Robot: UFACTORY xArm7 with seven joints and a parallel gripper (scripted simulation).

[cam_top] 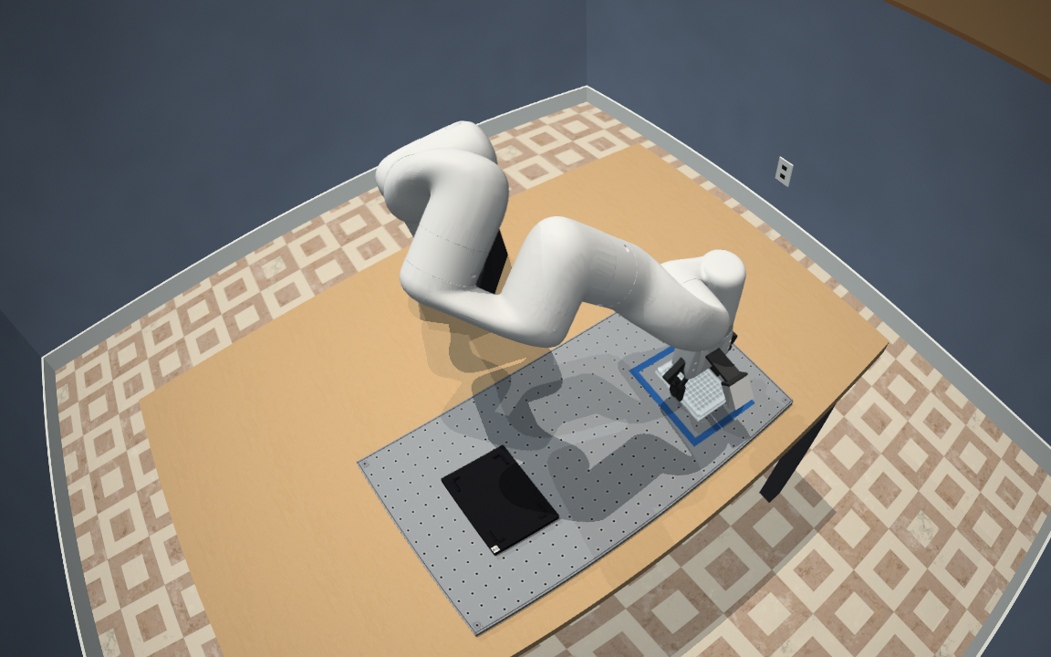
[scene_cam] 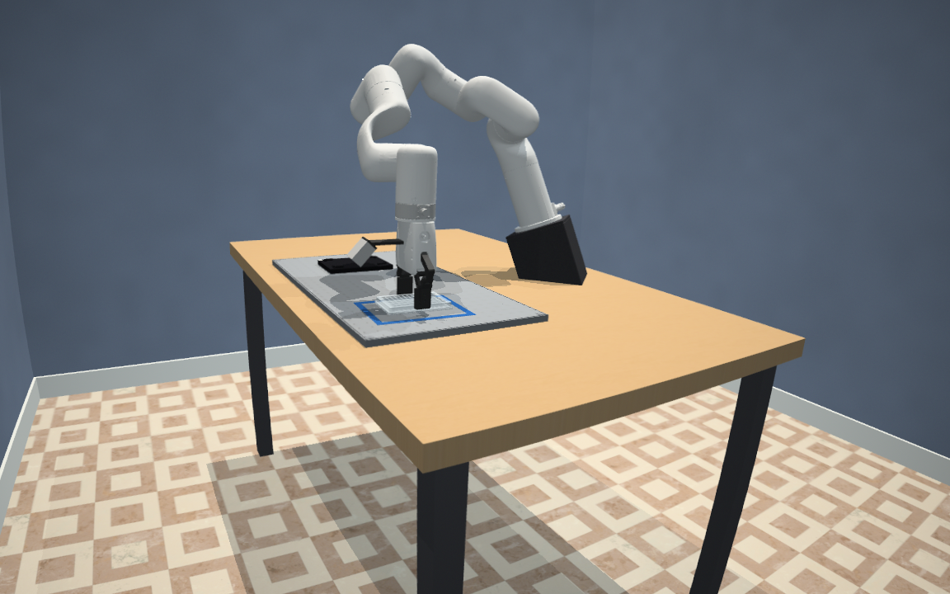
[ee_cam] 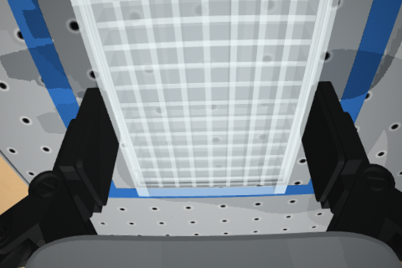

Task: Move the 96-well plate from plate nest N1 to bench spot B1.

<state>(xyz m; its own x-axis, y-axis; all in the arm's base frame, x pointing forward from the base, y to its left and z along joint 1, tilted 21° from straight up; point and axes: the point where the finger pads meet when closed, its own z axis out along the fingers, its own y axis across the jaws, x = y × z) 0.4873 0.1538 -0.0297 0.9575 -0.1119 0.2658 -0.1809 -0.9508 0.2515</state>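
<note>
The 96-well plate lies 1 cm below my hand. From my hand the other things lie so: black plate nest N1: 7 cm behind, 39 cm to the right, 2 cm below.
</note>
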